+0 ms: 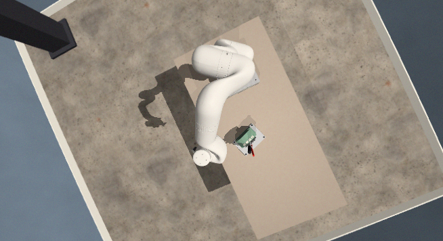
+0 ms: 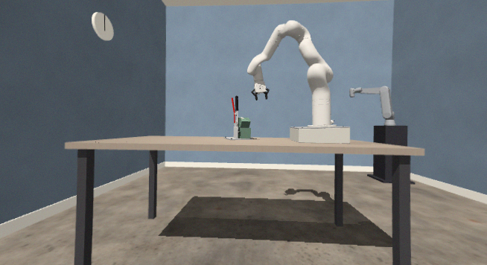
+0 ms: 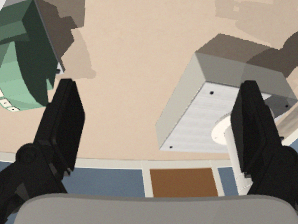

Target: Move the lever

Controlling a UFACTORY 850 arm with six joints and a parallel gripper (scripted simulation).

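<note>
The red bar lies 23 cm to the left of my hand, 21 cm ahead of it and 15 cm below it.
</note>
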